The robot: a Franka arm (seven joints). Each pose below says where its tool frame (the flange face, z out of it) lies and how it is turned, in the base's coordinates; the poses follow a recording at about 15 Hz.
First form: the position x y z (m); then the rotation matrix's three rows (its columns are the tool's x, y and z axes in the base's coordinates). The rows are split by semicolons.
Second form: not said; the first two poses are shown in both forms.
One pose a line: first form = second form
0.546 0.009 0.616; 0.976 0.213 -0.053; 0.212 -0.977 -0.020; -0.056 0.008 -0.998 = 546 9 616; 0.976 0.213 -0.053; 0.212 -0.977 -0.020; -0.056 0.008 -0.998
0.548 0.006 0.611; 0.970 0.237 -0.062; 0.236 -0.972 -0.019; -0.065 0.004 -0.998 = 548 6 611; 0.970 0.237 -0.062; 0.236 -0.972 -0.019; -0.065 0.004 -0.998
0.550 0.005 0.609; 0.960 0.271 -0.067; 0.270 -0.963 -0.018; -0.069 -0.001 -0.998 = 550 5 609; 0.960 0.271 -0.067; 0.270 -0.963 -0.018; -0.069 -0.001 -0.998
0.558 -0.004 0.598; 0.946 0.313 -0.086; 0.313 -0.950 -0.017; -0.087 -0.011 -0.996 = 558 -4 598; 0.946 0.313 -0.086; 0.313 -0.950 -0.017; -0.087 -0.011 -0.996
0.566 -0.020 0.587; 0.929 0.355 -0.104; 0.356 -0.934 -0.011; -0.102 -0.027 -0.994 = 566 -20 587; 0.929 0.355 -0.104; 0.356 -0.934 -0.011; -0.102 -0.027 -0.994
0.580 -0.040 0.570; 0.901 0.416 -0.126; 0.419 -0.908 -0.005; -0.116 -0.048 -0.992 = 580 -40 570; 0.901 0.416 -0.126; 0.419 -0.908 -0.005; -0.116 -0.048 -0.992
